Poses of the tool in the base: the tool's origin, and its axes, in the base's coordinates. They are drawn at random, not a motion.
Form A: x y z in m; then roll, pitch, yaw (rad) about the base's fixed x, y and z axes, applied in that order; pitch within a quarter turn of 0, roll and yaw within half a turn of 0.
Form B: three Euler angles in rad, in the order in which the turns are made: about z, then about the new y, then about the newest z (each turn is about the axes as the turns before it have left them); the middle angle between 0 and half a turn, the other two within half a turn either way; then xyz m. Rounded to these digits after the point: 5 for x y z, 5 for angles.
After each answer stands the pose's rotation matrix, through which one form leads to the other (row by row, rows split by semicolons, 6 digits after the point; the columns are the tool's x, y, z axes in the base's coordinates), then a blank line. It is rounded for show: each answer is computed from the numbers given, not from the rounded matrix.
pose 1, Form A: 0.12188 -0.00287 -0.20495 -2.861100 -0.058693 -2.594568
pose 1, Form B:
-1.22464 2.85518 -1.77995 0.12188 -0.00287 -0.20495
-0.852605 -0.513690 0.095851; -0.519253 0.812251 -0.265752; 0.058659 -0.276352 -0.959265

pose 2, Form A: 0.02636 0.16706 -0.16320 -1.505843 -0.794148 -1.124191
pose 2, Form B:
0.49297 1.52529 -2.36600 0.02636 0.16706 -0.16320
0.302720 0.365956 0.880021; -0.632148 -0.613918 0.472751; 0.713267 -0.699415 0.045493

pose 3, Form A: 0.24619 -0.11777 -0.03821 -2.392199 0.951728 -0.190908
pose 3, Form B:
2.09888 2.00956 -0.45186 0.24619 -0.11777 -0.03821
0.569734 -0.683616 -0.456149; -0.110108 -0.613532 0.781956; -0.814419 -0.395282 -0.424822

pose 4, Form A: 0.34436 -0.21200 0.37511 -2.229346 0.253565 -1.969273
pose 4, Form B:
-0.20675 2.20483 -1.25416 0.34436 -0.21200 0.37511
-0.375608 -0.487043 0.788484; -0.892183 0.420307 -0.165384; -0.250857 -0.765592 -0.592402

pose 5, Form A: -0.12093 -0.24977 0.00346 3.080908 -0.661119 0.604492
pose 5, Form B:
0.50586 2.47811 3.06379 -0.12093 -0.24977 0.00346
0.649434 0.536659 0.538733; 0.448597 -0.842440 0.298421; 0.614000 0.047869 -0.787853

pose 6, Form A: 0.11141 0.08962 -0.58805 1.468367 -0.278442 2.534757
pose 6, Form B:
0.93572 1.47233 1.85063 0.11141 0.08962 -0.58805
-0.789818 0.166290 0.590368; 0.548307 -0.239916 0.801124; 0.274858 0.956445 0.098312

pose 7, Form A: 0.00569 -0.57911 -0.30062 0.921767 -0.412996 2.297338
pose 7, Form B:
0.43096 0.98412 2.07367 0.00569 -0.57911 -0.30062
-0.608437 -0.239380 0.756639; 0.684630 -0.640509 0.347893; 0.401355 0.729689 0.553596

